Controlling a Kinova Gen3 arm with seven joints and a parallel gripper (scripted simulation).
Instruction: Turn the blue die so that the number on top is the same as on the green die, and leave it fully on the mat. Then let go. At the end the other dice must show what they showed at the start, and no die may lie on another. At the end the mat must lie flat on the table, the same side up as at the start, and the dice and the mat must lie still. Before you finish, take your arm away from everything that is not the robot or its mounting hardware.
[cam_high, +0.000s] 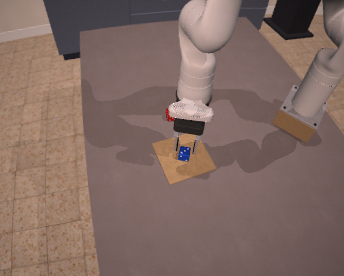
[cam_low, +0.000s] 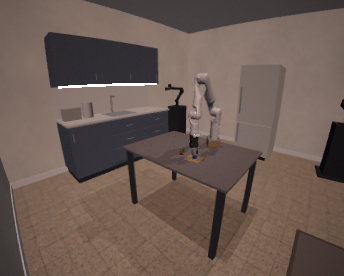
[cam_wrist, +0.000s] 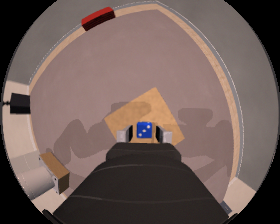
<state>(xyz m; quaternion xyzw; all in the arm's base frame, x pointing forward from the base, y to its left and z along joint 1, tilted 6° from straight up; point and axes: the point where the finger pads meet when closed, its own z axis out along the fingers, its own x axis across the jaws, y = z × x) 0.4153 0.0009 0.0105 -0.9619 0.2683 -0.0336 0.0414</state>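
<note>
Right now my hand is 4 cm above the blue die. Also, from my hand: red die 15 cm to the right, 4 cm below, 2 cm behind; then tan mat 6 cm below; then green die 18 cm to the right, 8 cm behind, 4 cm below.
</note>
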